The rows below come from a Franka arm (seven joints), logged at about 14 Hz.
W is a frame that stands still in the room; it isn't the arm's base.
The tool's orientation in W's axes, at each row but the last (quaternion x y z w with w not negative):
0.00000 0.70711 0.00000 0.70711
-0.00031 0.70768 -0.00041 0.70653
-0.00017 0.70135 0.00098 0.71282
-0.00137 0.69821 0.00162 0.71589
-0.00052 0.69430 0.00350 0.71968
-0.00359 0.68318 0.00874 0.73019
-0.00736 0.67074 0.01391 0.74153
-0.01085 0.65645 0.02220 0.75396
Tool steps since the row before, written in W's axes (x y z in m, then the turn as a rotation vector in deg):
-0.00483 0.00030 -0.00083 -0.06 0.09 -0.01
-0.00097 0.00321 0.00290 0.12 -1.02 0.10
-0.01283 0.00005 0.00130 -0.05 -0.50 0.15
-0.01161 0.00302 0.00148 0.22 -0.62 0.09
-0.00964 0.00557 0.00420 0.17 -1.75 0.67
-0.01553 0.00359 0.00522 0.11 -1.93 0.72
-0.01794 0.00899 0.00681 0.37 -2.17 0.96
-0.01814 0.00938 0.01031 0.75 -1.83 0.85
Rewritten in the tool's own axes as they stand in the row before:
0.00083 0.00030 -0.00483 0.01 0.09 -0.06
-0.00290 0.00321 -0.00098 -0.10 -1.02 0.12
-0.00151 0.00007 -0.01281 -0.15 -0.50 -0.05
-0.00177 0.00307 -0.01156 -0.08 -0.62 0.22
-0.00452 0.00564 -0.00945 -0.67 -1.75 0.18
-0.00621 0.00390 -0.01508 -0.73 -1.93 0.12
-0.00847 0.00959 -0.01689 -0.94 -2.17 0.40
-0.01252 0.01037 -0.01610 -0.77 -1.85 0.78

